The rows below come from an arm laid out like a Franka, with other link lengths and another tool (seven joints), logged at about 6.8 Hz.
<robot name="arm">
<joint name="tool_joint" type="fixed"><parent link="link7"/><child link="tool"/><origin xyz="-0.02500 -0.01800 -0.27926" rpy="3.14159 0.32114 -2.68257"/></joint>
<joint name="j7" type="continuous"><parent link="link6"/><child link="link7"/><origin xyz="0.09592 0.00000 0.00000"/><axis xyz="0 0 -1"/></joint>
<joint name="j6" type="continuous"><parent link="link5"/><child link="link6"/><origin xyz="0.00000 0.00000 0.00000"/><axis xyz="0 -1 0"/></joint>
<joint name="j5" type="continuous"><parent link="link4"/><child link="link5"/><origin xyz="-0.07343 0.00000 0.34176"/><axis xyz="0 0 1"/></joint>
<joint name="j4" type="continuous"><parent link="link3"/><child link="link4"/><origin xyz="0.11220 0.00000 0.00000"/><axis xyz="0 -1 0"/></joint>
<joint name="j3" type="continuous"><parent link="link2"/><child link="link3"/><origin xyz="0.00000 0.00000 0.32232"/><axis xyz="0 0 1"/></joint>
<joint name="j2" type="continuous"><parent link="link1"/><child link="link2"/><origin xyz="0.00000 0.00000 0.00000"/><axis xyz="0 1 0"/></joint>
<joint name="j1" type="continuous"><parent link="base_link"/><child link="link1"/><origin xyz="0.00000 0.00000 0.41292"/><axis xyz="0 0 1"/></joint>
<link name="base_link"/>
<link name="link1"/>
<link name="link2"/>
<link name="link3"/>
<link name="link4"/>
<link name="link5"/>
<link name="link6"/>
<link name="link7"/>
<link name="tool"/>
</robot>
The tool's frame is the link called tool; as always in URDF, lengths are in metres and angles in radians. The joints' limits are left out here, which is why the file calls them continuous.
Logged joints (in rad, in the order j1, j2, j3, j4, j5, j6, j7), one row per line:
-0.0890, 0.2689, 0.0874, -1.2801, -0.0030, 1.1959, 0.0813
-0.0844, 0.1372, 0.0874, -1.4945, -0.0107, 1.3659, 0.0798
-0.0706, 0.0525, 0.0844, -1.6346, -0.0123, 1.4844, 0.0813
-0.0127, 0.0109, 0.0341, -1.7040, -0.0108, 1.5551, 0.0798
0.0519, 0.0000, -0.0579, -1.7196, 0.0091, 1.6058, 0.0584
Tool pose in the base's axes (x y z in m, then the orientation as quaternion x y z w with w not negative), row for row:
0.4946, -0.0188, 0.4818, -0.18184, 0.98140, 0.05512, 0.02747
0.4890, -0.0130, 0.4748, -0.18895, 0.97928, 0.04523, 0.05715
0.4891, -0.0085, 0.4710, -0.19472, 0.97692, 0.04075, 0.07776
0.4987, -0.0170, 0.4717, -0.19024, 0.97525, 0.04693, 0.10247
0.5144, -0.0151, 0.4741, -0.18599, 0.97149, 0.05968, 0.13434
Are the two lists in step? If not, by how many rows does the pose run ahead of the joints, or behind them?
The pose runs 1 row ahead of the joints: the pose in row i belongs to the joints in row i + 1.
